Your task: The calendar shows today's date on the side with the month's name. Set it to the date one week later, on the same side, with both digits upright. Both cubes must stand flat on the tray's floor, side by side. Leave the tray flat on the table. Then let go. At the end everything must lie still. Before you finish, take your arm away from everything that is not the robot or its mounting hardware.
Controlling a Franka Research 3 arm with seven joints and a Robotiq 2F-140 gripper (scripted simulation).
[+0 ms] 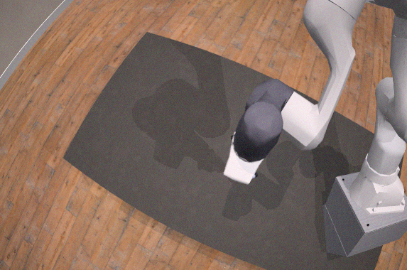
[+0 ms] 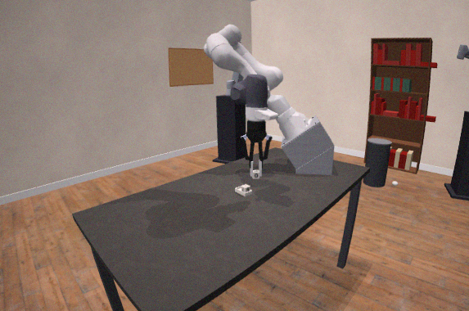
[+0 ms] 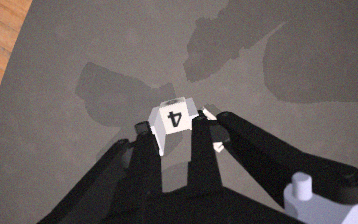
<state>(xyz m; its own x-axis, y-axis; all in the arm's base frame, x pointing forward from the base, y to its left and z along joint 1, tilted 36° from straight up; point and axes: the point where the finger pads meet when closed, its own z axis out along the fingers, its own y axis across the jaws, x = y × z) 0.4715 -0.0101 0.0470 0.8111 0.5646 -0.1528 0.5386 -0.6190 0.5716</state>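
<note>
My gripper is now 40 mm past the white tray, 80 mm to the left of it and 140 mm above it. Round my hand: white cube 30 mm below.
</note>
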